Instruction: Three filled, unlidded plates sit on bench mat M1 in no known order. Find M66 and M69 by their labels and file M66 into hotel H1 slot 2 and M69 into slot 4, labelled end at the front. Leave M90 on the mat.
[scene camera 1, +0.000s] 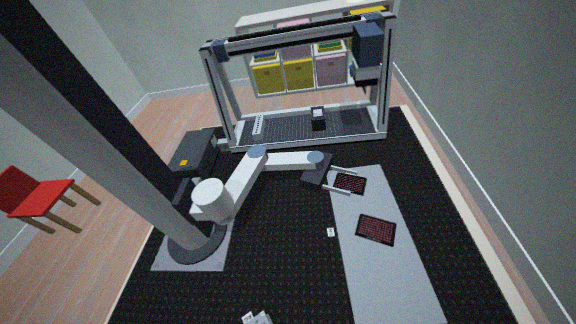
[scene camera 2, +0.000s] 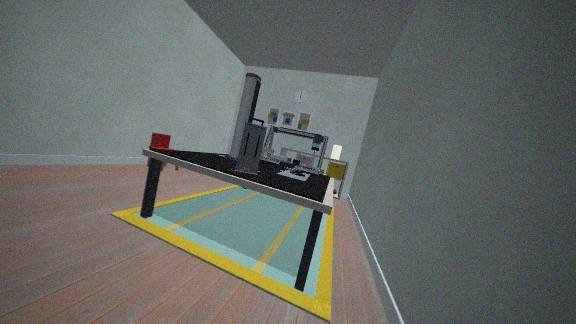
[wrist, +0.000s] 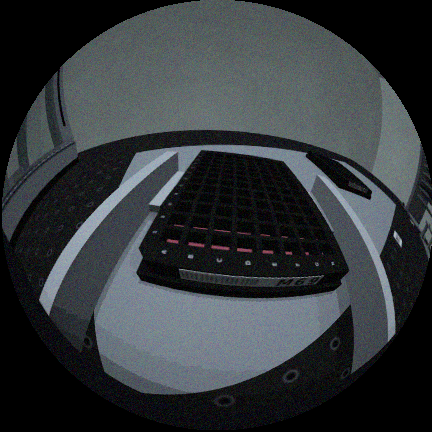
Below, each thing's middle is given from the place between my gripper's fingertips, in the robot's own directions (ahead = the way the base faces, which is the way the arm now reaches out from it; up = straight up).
Scene:
The grey mat M1 (scene camera 1: 379, 276) is 190 mm to the right of my hand, 30 mm ahead of it and 20 mm below it.

